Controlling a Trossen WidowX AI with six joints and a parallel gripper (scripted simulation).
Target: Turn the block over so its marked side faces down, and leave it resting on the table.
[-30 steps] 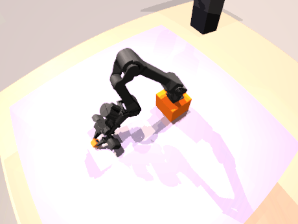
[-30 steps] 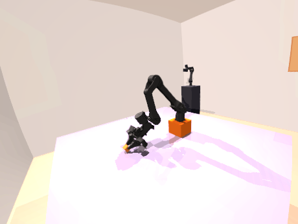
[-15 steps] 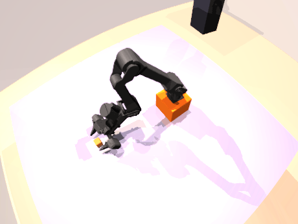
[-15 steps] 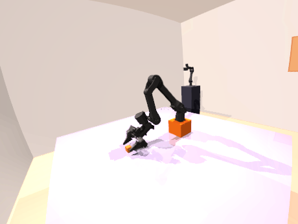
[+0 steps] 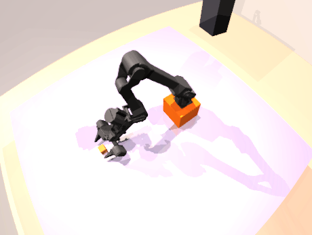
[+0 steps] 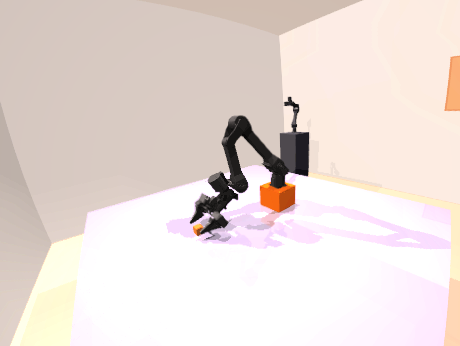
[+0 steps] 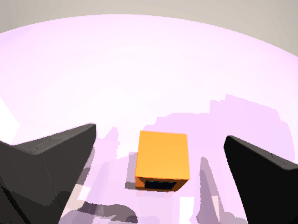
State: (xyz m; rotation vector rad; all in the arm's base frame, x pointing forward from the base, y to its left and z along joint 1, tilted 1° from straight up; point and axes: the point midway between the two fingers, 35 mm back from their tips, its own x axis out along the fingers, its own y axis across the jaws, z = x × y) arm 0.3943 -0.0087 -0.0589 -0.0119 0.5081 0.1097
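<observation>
Now: gripper tip 2 cm past the orange block and 1 cm above it.
</observation>
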